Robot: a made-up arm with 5 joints.
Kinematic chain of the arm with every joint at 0, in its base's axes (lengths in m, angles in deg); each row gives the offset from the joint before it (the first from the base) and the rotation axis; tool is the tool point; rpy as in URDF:
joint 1: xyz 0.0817 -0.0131 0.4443 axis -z
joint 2: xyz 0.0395 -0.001 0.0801 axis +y
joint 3: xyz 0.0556 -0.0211 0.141 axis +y
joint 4: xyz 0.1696 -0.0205 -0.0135 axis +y
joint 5: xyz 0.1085 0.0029 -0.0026 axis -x
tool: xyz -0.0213 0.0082 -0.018 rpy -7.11 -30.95 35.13
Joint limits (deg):
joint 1: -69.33..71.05
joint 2: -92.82..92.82
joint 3: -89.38..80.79
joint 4: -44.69..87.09
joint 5: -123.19..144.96
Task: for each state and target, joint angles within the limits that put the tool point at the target. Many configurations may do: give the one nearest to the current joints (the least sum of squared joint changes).
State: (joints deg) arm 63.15 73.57 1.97 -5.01 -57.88
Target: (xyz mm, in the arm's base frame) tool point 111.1 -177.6 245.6
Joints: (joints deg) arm 71.05 76.56 12.58 -1.11 -20.92
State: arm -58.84 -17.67 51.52 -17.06 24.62
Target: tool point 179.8 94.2 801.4
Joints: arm -63.21 -62.27 25.02 -28.46 23.04
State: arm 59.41 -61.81 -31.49 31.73 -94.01
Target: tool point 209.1 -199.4 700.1
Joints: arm 50.14 -42.04 14.78 52.23 -89.33
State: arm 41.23 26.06 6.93 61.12 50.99
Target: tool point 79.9 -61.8 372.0
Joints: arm 31.42 70.18 42.28 55.62 32.62
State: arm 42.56 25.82 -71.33 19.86 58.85
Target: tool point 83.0 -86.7 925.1
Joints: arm 45.45 -16.35 -89.38 25.27 58.31
